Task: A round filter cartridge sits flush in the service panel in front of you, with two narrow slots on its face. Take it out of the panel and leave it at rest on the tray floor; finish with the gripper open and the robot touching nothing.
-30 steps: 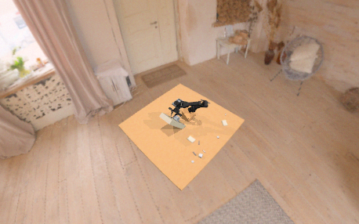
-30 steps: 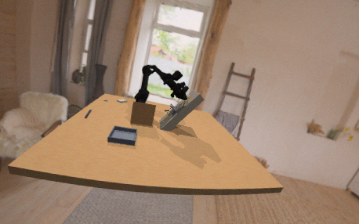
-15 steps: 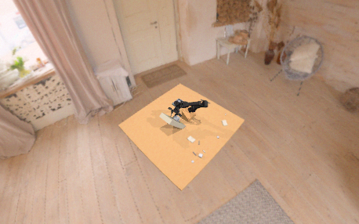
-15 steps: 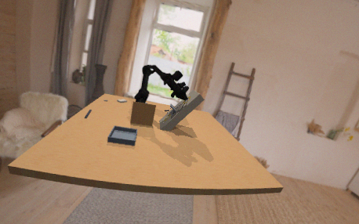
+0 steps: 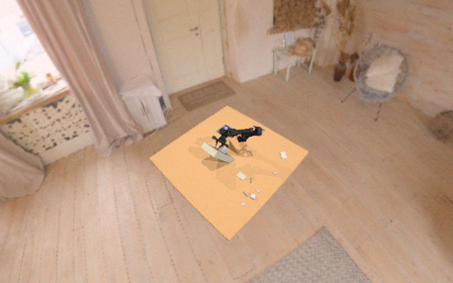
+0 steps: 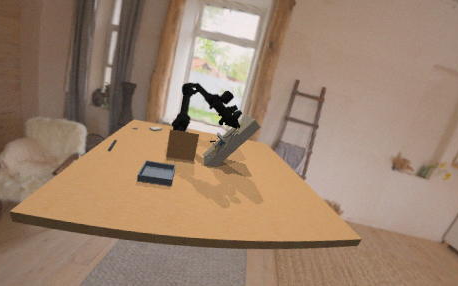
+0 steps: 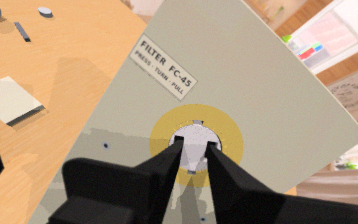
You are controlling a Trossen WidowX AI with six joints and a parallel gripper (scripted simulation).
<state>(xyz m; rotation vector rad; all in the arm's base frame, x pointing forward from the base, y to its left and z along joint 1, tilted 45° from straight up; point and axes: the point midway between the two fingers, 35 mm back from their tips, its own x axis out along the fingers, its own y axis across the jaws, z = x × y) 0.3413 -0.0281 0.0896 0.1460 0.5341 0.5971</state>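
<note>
Right now the round filter cartridge is 1 cm ahead of my gripper tip and 1 cm below it. Round my gripper tip: grey service panel: 3 cm behind, 8 cm below; blue-grey tray: 37 cm behind, 33 cm to the right, 23 cm below.
</note>
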